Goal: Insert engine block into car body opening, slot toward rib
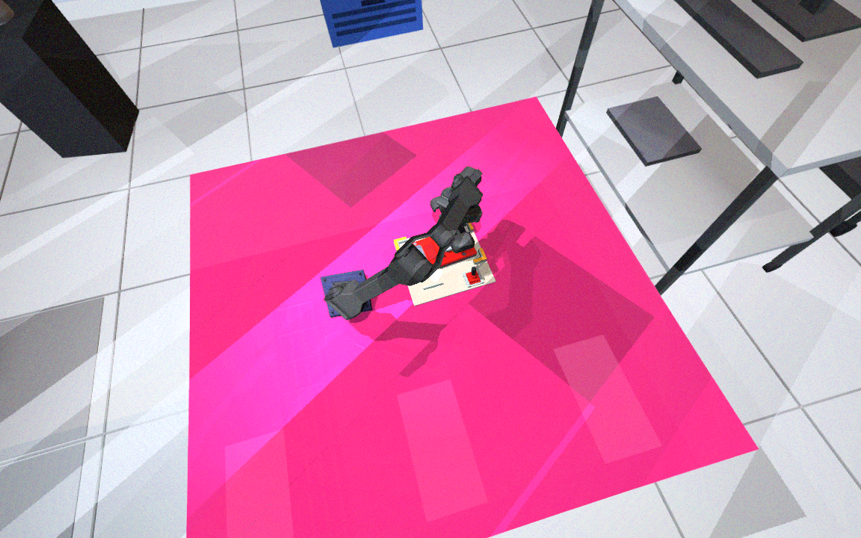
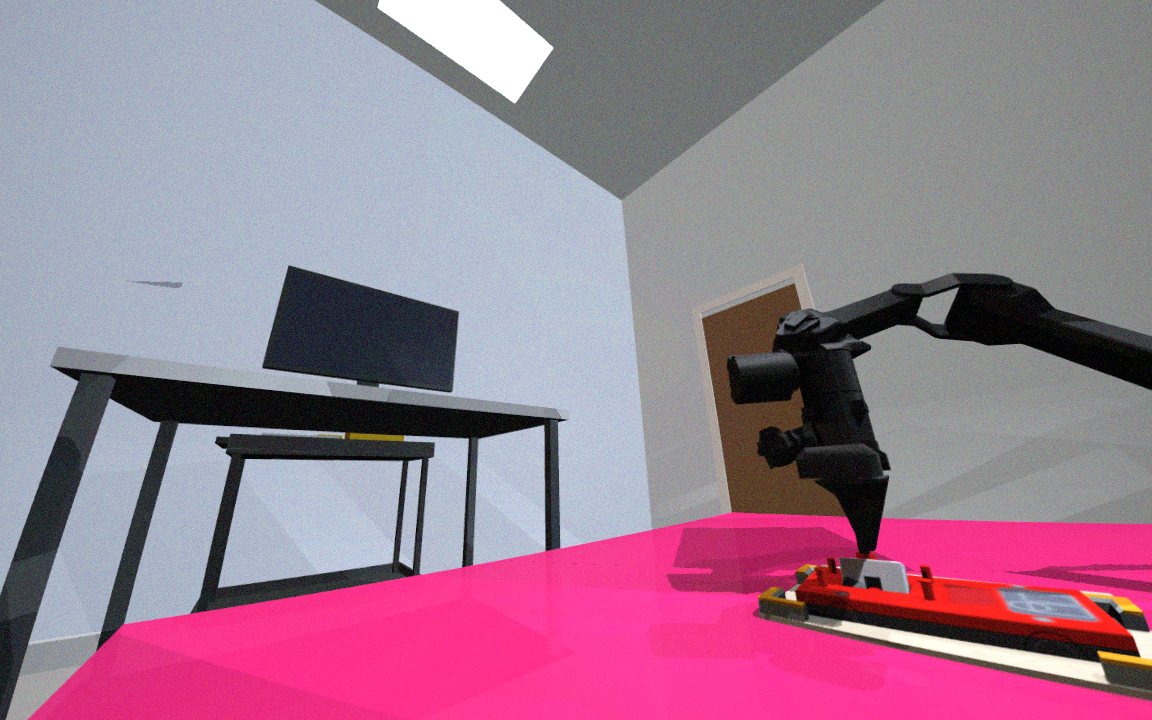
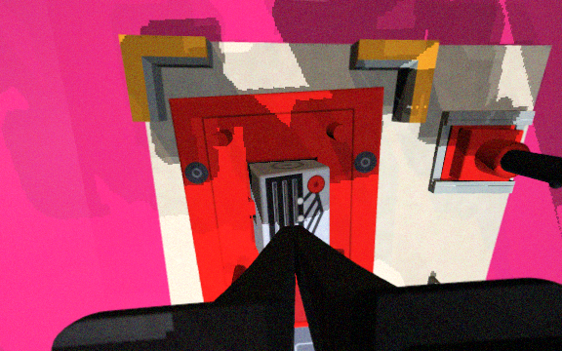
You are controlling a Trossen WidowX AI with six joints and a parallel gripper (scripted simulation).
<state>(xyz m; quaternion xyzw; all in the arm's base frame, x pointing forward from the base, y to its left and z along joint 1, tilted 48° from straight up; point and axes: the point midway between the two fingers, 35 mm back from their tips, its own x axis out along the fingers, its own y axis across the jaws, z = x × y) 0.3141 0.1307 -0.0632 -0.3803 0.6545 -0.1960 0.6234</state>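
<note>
My gripper tip is now 1 cm to the right of the grey engine block and 3 cm above it.
</note>
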